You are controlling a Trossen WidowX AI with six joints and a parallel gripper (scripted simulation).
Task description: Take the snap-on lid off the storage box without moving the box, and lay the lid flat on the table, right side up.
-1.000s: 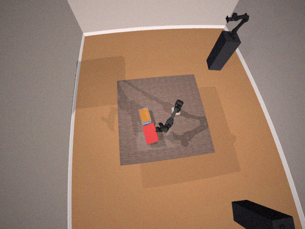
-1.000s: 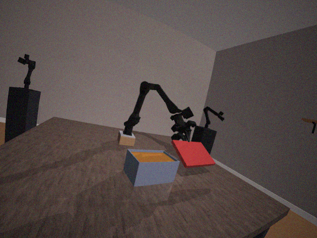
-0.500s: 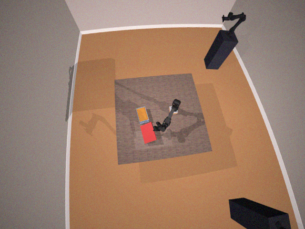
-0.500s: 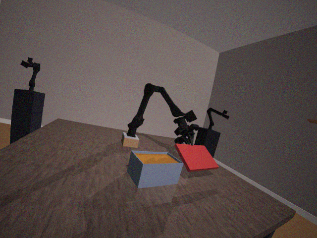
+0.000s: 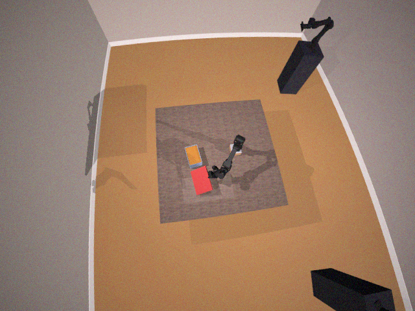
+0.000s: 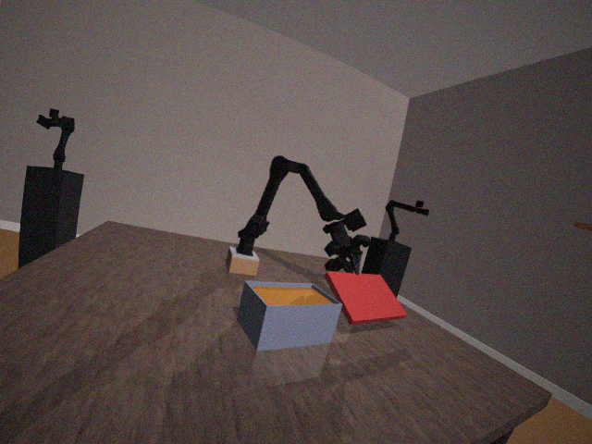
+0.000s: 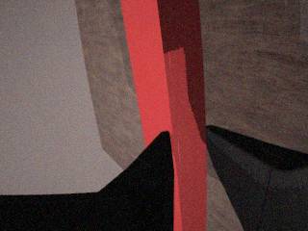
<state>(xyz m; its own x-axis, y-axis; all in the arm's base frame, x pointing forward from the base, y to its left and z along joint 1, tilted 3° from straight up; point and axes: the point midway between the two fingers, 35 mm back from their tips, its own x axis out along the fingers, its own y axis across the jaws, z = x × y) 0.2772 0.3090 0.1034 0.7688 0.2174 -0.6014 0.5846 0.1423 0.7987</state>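
Right now my gripper tip is 70 mm short of the lid, 20 mm to the right of it and 30 mm above it. Round my gripper tip: blue-grey storage box (150 mm ahead, 240 mm to the right, 80 mm below).
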